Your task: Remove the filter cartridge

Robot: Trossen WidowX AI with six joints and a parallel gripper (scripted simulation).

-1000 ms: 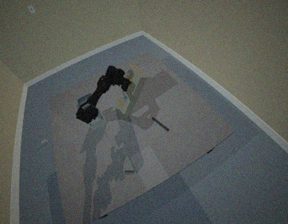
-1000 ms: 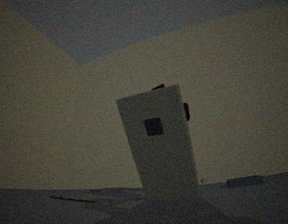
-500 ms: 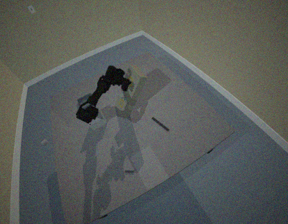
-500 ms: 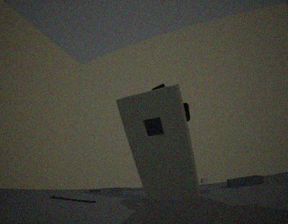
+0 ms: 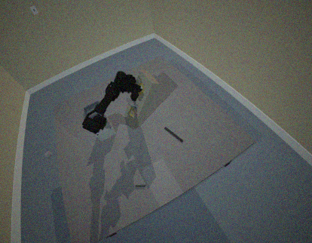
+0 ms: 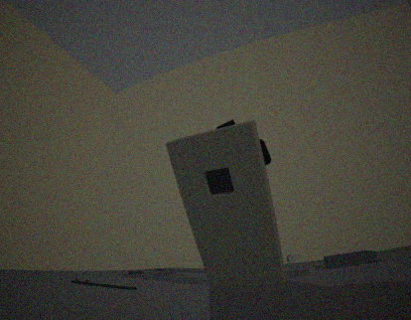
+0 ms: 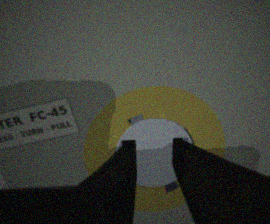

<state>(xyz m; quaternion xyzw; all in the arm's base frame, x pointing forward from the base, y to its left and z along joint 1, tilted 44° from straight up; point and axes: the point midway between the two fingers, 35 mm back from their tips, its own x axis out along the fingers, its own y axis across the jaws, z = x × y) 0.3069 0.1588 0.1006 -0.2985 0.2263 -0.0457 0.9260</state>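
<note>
Now: gripper tip 10 mm short of the round filter cartridge and 10 mm above it. Also, from my gripper tip: small dark piece (230 mm behind, 530 mm to the right, 240 mm below); then service panel (40 mm behind, 10 mm to the right, 80 mm below).
</note>
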